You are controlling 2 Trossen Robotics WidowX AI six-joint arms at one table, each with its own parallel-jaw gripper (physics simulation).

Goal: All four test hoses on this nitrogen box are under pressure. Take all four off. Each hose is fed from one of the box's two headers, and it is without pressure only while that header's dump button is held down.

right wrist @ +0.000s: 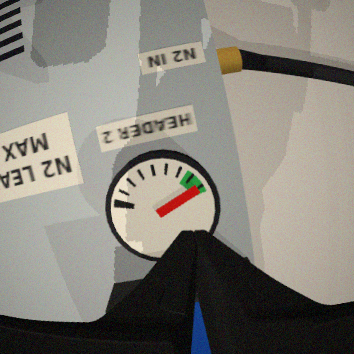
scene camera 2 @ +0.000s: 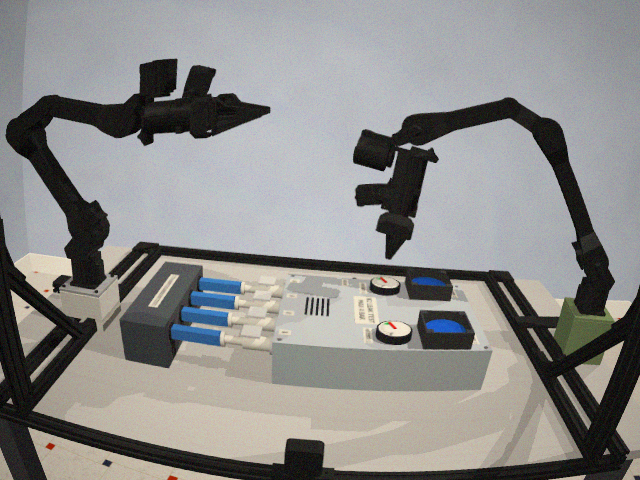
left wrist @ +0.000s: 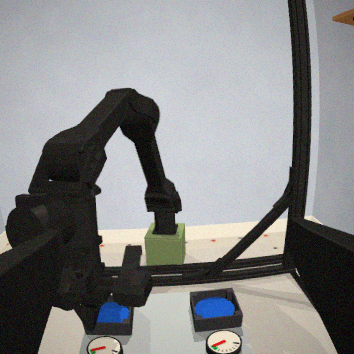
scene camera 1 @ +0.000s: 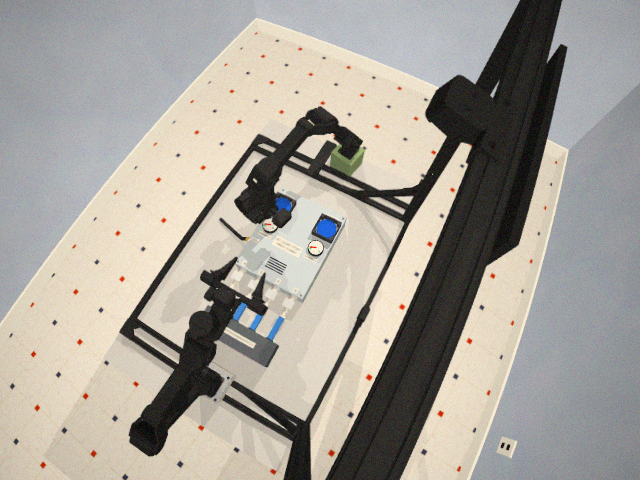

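Pixels of known places: left gripper, between the fingertips: [scene camera 2: 266,111] [left wrist: 176,238] [scene camera 1: 251,264]; right gripper, between the fingertips: [right wrist: 192,241] [scene camera 2: 388,258] [left wrist: 91,328] [scene camera 1: 266,218]; left arm's base, origin of its link: [scene camera 2: 88,281] [scene camera 1: 211,382]; right arm's base, origin of its link: [scene camera 2: 589,308] [left wrist: 164,229] [scene camera 1: 348,150].
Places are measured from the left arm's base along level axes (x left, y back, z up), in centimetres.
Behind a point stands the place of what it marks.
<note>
The grey nitrogen box [scene camera 1: 296,267] @[x -5.0, y -48.1, z 0.1 cm] [scene camera 2: 347,329] @[x -6.1, y -50.2, z 0.1 cm] carries two blue dump buttons and two gauges. Blue hoses [scene camera 1: 275,329] @[x -9.4, y -25.7, z -1.4 cm] [scene camera 2: 196,334] @[x -10.1, y -26.4, z -1.8 cm] run from its end into a dark manifold block [scene camera 1: 247,344] @[x -4.0, y -16.6, z 0.1 cm] [scene camera 2: 151,314] @[x -9.1, y -18.0, z 0.1 cm]; one is hidden under my left arm in scene camera 1. My right gripper [scene camera 1: 282,218] [scene camera 2: 391,253] @[x 12.5, y -57.3, z 5.9 cm] [left wrist: 91,328] @[x 12.5, y -57.3, z 5.9 cm] [right wrist: 192,241] @[x 12.5, y -57.3, z 5.9 cm] is shut and empty. It points down, a little above the Header 2 button [scene camera 1: 285,204] @[x 10.6, y -67.1, z 1.6 cm] [scene camera 2: 429,281] @[x 13.0, y -66.2, z 1.7 cm] [left wrist: 112,312] @[x 10.9, y -66.1, z 1.7 cm]. The Header 2 gauge [right wrist: 163,204] @[x 11.5, y -56.9, z 1.7 cm] has its needle at the green mark. My left gripper [scene camera 1: 242,281] [scene camera 2: 263,110] @[x 0.0, y -35.0, z 32.6 cm] is open and empty, high above the hose couplings.
The other button [scene camera 1: 326,228] @[x -7.5, y -65.9, z 1.7 cm] [scene camera 2: 446,326] @[x -6.5, y -66.4, z 1.7 cm] [left wrist: 214,307] @[x -7.6, y -66.2, z 1.7 cm] is uncovered. A black supply hose with a brass fitting [right wrist: 230,60] @[x 17.2, y -49.9, z -3.1 cm] enters the box's side. A green block [scene camera 1: 349,162] @[x -2.2, y -95.4, z 2.3 cm] [left wrist: 165,246] @[x 0.8, y -95.2, z -0.4 cm] holds my right arm's base. A black frame rail [scene camera 2: 318,262] @[x 39.2, y -43.9, z -5.9 cm] rings the work area.
</note>
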